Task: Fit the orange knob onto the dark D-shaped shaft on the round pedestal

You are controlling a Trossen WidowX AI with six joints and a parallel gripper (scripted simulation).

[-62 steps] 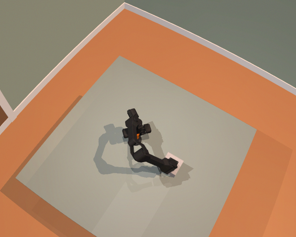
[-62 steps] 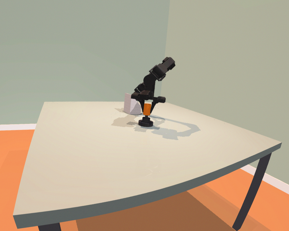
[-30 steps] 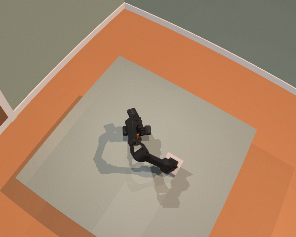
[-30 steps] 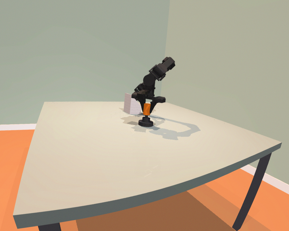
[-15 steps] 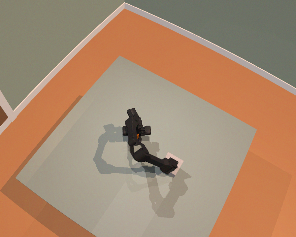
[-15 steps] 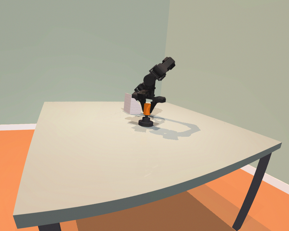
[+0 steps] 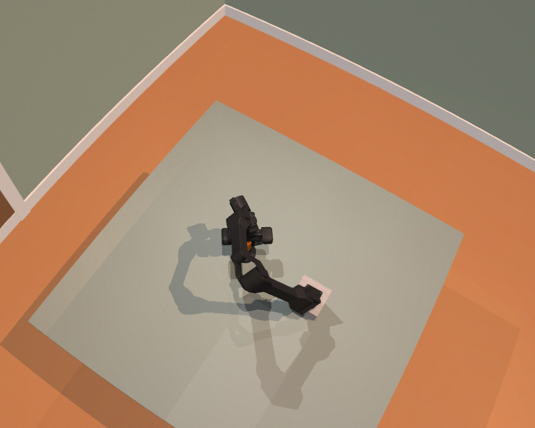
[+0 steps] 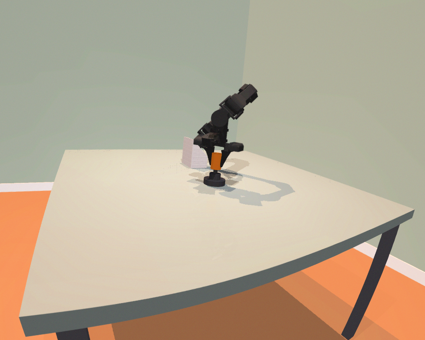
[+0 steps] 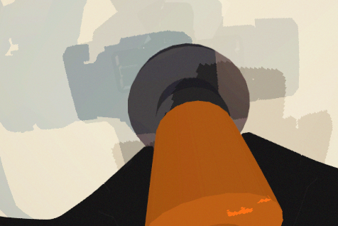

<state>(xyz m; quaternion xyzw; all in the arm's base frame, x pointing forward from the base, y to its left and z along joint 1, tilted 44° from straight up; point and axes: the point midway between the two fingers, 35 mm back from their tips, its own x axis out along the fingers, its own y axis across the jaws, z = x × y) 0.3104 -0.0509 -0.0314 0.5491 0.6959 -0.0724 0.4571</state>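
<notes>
The orange knob lies 20 mm above my gripper tip. The rest, counted from my gripper tip: dark pedestal: 40 mm below.
</notes>
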